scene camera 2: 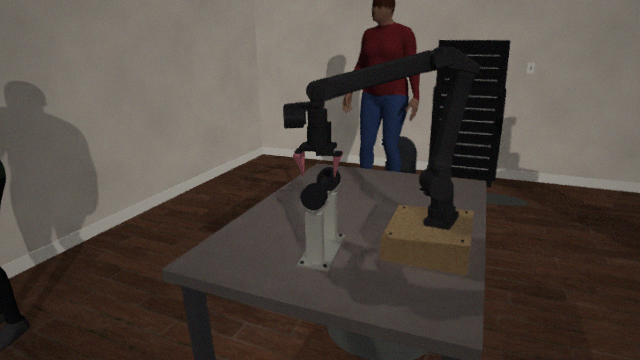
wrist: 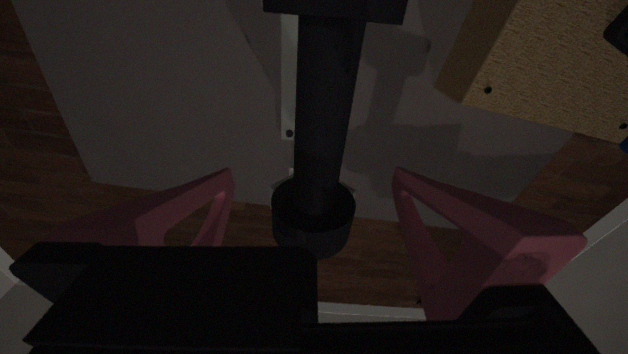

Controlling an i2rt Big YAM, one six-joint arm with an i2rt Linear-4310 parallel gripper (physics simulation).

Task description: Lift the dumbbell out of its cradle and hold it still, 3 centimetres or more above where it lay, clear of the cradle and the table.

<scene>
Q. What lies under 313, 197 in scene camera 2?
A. A black dumbbell.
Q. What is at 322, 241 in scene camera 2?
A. A pale cradle.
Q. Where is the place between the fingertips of my gripper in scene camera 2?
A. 318, 176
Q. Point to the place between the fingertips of my gripper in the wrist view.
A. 312, 176
</scene>
